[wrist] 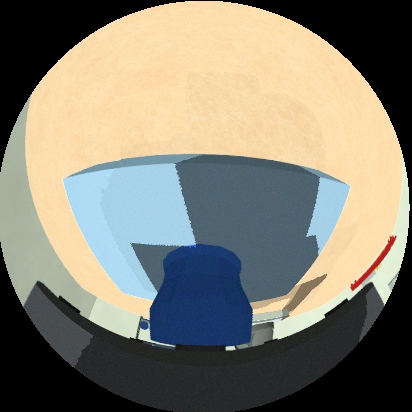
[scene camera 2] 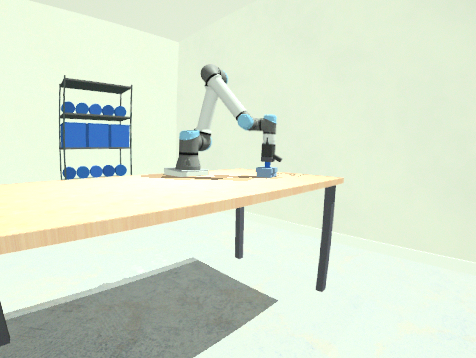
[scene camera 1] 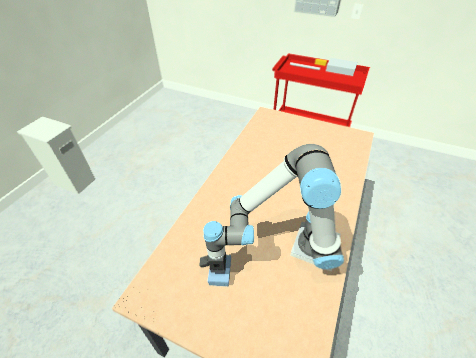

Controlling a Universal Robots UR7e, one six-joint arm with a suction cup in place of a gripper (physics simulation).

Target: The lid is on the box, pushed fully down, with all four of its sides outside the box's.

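Where they show: end effector, tool point: (wrist: 202,251); arm's base, origin of the base link: (scene camera 2: 188,168).
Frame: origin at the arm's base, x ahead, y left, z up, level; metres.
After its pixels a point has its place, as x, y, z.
The blue lid (scene camera 1: 218,276) {0.371, 0.314, 0.016} (scene camera 2: 262,170) {0.393, 0.208, 0.003} (wrist: 145,200) is low over the table, with its flat top up and looking level. My gripper (scene camera 1: 217,265) {0.382, 0.276, 0.004} (scene camera 2: 268,164) (wrist: 202,260), a dark blue suction cup under a black body, points straight down and its cup is on the lid's top. In the wrist view a dark shadow covers much of the lid's top, and one side of the lid shows as a narrow strip. The box is hidden under the lid or too small to tell apart from it, so how far down the lid sits cannot be told.
The wooden table (scene camera 1: 280,310) {0.081, 0.346, -0.036} (scene camera 2: 100,205) {0.488, -0.708, -0.035} carries the arm's base (scene camera 1: 300,247) {0.058, 0.050, 0.012} (scene camera 2: 186,172) {0.081, -0.079, -0.012}. A red cart (scene camera 1: 320,81) stands beyond the table's far end. A grey-white cabinet (scene camera 1: 55,150) stands on the floor at the left. A shelf rack (scene camera 2: 95,86) stands by the wall.
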